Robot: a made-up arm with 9 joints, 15 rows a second.
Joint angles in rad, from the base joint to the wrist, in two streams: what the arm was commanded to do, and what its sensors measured. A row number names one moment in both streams.
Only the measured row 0 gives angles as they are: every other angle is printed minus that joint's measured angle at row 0.
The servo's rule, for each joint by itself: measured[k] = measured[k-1] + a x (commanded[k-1-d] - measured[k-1]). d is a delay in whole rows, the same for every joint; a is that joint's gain. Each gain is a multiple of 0.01, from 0.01 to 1. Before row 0 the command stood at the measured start. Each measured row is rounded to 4 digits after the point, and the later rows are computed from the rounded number. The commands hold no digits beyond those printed.
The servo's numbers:
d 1
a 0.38 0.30 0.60 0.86 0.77 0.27 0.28 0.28 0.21
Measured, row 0: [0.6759 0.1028 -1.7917 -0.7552 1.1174 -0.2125 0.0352 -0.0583 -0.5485]
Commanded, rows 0 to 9: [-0.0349 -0.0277 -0.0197 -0.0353 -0.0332 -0.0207 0.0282 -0.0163 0.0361]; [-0.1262 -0.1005 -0.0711 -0.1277 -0.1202 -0.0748 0.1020 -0.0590 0.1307]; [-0.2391 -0.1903 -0.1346 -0.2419 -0.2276 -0.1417 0.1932 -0.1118 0.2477]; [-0.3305 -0.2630 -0.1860 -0.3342 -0.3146 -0.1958 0.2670 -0.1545 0.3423]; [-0.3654 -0.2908 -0.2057 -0.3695 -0.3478 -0.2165 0.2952 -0.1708 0.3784]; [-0.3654 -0.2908 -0.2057 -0.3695 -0.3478 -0.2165 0.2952 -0.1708 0.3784]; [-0.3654 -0.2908 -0.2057 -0.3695 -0.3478 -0.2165 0.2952 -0.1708 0.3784]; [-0.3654 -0.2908 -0.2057 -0.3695 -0.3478 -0.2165 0.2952 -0.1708 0.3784]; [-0.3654 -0.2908 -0.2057 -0.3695 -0.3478 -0.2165 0.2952 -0.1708 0.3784]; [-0.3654 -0.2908 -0.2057 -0.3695 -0.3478 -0.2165 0.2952 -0.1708 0.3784]
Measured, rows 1 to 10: [0.0000 0.0000 0.0000 0.0000 0.0000 0.0000 0.0000 0.0000 0.0000]; [-0.0133 -0.0083 -0.0118 -0.0304 -0.0256 -0.0056 0.0079 -0.0046 0.0076]; [-0.0562 -0.0360 -0.0474 -0.1141 -0.0984 -0.0243 0.0342 -0.0198 0.0335]; [-0.1257 -0.0823 -0.0997 -0.2240 -0.1979 -0.0560 0.0787 -0.0456 0.0785]; [-0.2035 -0.1365 -0.1515 -0.3188 -0.2878 -0.0937 0.1314 -0.0761 0.1339]; [-0.2650 -0.1828 -0.1840 -0.3624 -0.3340 -0.1269 0.1773 -0.1026 0.1852]; [-0.3032 -0.2152 -0.1970 -0.3685 -0.3446 -0.1511 0.2103 -0.1217 0.2258]; [-0.3268 -0.2379 -0.2022 -0.3694 -0.3471 -0.1688 0.2341 -0.1354 0.2578]; [-0.3415 -0.2538 -0.2043 -0.3695 -0.3476 -0.1817 0.2512 -0.1453 0.2831]; [-0.3506 -0.2649 -0.2051 -0.3695 -0.3478 -0.1911 0.2635 -0.1524 0.3031]
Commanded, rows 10 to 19: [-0.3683 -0.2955 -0.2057 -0.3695 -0.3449 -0.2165 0.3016 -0.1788 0.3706]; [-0.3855 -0.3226 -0.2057 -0.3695 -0.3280 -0.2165 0.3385 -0.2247 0.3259]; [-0.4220 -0.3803 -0.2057 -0.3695 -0.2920 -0.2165 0.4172 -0.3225 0.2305]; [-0.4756 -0.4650 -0.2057 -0.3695 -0.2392 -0.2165 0.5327 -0.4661 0.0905]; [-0.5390 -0.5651 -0.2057 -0.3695 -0.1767 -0.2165 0.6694 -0.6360 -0.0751]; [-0.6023 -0.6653 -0.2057 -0.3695 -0.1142 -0.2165 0.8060 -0.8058 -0.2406]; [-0.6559 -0.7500 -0.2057 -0.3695 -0.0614 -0.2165 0.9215 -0.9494 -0.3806]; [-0.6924 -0.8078 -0.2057 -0.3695 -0.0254 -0.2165 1.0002 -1.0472 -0.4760]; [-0.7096 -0.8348 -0.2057 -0.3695 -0.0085 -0.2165 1.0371 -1.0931 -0.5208]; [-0.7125 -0.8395 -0.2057 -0.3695 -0.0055 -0.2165 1.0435 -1.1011 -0.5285]
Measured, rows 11 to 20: [-0.3562 -0.2727 -0.2055 -0.3695 -0.3478 -0.1980 0.2724 -0.1576 0.3189]; [-0.3608 -0.2795 -0.2056 -0.3695 -0.3456 -0.2030 0.2806 -0.1635 0.3298]; [-0.3702 -0.2924 -0.2057 -0.3695 -0.3320 -0.2066 0.2968 -0.1806 0.3290]; [-0.3899 -0.3188 -0.2057 -0.3695 -0.3012 -0.2093 0.3305 -0.2203 0.3083]; [-0.4225 -0.3627 -0.2057 -0.3695 -0.2535 -0.2112 0.3871 -0.2891 0.2626]; [-0.4668 -0.4234 -0.2057 -0.3695 -0.1944 -0.2126 0.4661 -0.3862 0.1917]; [-0.5183 -0.4960 -0.2057 -0.3695 -0.1326 -0.2137 0.5613 -0.5037 0.1009]; [-0.5706 -0.5722 -0.2057 -0.3695 -0.0778 -0.2145 0.6622 -0.6285 -0.0002]; [-0.6169 -0.6429 -0.2057 -0.3695 -0.0375 -0.2150 0.7568 -0.7457 -0.1001]; [-0.6521 -0.7005 -0.2057 -0.3695 -0.0152 -0.2154 0.8353 -0.8430 -0.1884]
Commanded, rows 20 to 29: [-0.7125 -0.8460 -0.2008 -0.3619 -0.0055 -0.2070 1.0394 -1.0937 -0.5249]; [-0.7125 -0.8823 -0.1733 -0.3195 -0.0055 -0.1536 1.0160 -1.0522 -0.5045]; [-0.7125 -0.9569 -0.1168 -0.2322 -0.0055 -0.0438 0.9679 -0.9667 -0.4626]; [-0.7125 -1.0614 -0.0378 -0.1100 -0.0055 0.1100 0.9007 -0.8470 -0.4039]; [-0.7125 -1.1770 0.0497 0.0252 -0.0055 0.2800 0.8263 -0.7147 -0.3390]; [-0.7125 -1.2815 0.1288 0.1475 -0.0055 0.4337 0.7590 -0.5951 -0.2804]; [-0.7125 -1.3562 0.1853 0.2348 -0.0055 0.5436 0.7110 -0.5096 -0.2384]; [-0.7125 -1.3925 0.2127 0.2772 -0.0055 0.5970 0.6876 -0.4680 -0.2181]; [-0.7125 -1.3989 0.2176 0.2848 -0.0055 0.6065 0.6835 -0.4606 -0.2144]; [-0.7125 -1.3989 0.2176 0.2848 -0.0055 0.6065 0.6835 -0.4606 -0.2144]
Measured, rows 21 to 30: [-0.6751 -0.7422 -0.2057 -0.3695 -0.0077 -0.2157 0.8936 -0.9153 -0.2598]; [-0.6893 -0.7733 -0.2028 -0.3630 -0.0060 -0.2134 0.9344 -0.9653 -0.3155]; [-0.6981 -0.8060 -0.1851 -0.3256 -0.0056 -0.1973 0.9572 -0.9896 -0.3552]; [-0.7036 -0.8513 -0.1441 -0.2453 -0.0055 -0.1559 0.9602 -0.9832 -0.3778]; [-0.7070 -0.9143 -0.0803 -0.1289 -0.0055 -0.0841 0.9435 -0.9451 -0.3833]; [-0.7091 -0.9931 -0.0023 0.0036 -0.0055 0.0142 0.9107 -0.8806 -0.3740]; [-0.7104 -1.0796 0.0764 0.1274 -0.0055 0.1275 0.8682 -0.8007 -0.3543]; [-0.7112 -1.1626 0.1417 0.2198 -0.0055 0.2398 0.8242 -0.7192 -0.3300]; [-0.7117 -1.2316 0.1843 0.2692 -0.0055 0.3362 0.7860 -0.6489 -0.3065]; [-0.7120 -1.2818 0.2043 0.2826 -0.0055 0.4092 0.7573 -0.5962 -0.2872]
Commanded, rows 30 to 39: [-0.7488 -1.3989 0.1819 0.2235 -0.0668 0.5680 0.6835 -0.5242 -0.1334]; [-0.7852 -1.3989 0.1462 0.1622 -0.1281 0.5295 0.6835 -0.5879 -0.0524]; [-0.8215 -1.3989 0.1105 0.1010 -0.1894 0.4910 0.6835 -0.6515 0.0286]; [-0.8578 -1.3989 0.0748 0.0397 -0.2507 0.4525 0.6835 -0.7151 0.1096]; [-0.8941 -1.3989 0.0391 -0.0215 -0.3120 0.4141 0.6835 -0.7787 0.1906]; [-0.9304 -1.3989 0.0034 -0.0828 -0.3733 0.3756 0.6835 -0.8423 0.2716]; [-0.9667 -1.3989 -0.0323 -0.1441 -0.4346 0.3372 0.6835 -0.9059 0.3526]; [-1.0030 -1.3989 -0.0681 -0.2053 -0.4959 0.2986 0.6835 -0.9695 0.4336]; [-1.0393 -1.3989 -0.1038 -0.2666 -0.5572 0.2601 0.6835 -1.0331 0.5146]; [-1.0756 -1.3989 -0.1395 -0.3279 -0.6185 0.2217 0.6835 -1.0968 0.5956]
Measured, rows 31 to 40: [-0.7122 -1.3169 0.2123 0.2845 -0.0055 0.4625 0.7366 -0.5582 -0.2719]; [-0.7261 -1.3415 0.1941 0.2320 -0.0527 0.4910 0.7217 -0.5487 -0.2428]; [-0.7486 -1.3587 0.1654 0.1720 -0.1108 0.5014 0.7110 -0.5597 -0.2028]; [-0.7763 -1.3708 0.1325 0.1109 -0.1713 0.4986 0.7033 -0.5854 -0.1542]; [-0.8073 -1.3792 0.0979 0.0497 -0.2324 0.4862 0.6978 -0.6217 -0.0988]; [-0.8403 -1.3851 0.0626 -0.0115 -0.2937 0.4667 0.6938 -0.6657 -0.0380]; [-0.8745 -1.3892 0.0271 -0.0728 -0.3550 0.4421 0.6909 -0.7151 0.0270]; [-0.9095 -1.3921 -0.0085 -0.1341 -0.4163 0.4138 0.6888 -0.7685 0.0954]; [-0.9450 -1.3941 -0.0443 -0.1953 -0.4776 0.3827 0.6873 -0.8248 0.1664]; [-0.9808 -1.3955 -0.0800 -0.2566 -0.5389 0.3496 0.6862 -0.8831 0.2395]
